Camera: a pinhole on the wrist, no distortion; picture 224 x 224 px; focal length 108.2 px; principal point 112.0 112.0 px. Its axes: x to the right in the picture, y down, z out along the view. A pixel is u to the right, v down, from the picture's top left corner.
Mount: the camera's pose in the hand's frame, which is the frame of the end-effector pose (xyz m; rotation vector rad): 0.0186 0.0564 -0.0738 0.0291 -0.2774 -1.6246
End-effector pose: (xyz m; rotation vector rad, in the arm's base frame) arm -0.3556 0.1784 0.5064 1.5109 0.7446 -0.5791
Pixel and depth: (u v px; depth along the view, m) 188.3 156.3 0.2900
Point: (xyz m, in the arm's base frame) -0.3706 -0.0741 0.3678
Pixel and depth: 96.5 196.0 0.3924
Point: -0.0446 -0.1495 0.4002
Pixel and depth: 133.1 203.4 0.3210
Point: -0.1628 -0.0952 0.3416
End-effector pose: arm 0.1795 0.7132 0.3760 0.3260 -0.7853 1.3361
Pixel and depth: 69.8 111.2 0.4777
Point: -0.2381 0.5169 0.5222
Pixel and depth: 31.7 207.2 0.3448
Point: -0.2339 0.8191 0.6814
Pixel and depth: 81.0 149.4 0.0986
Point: 0.0795 0.7477 0.3957
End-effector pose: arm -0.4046 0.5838 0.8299 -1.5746 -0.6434 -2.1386
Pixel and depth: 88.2 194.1 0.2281
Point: -0.2357 0.5683 1.0345
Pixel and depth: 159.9 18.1 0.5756
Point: 0.0452 0.9251 0.3563
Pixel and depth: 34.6 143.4 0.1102
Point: -0.3074 0.4760 0.8896
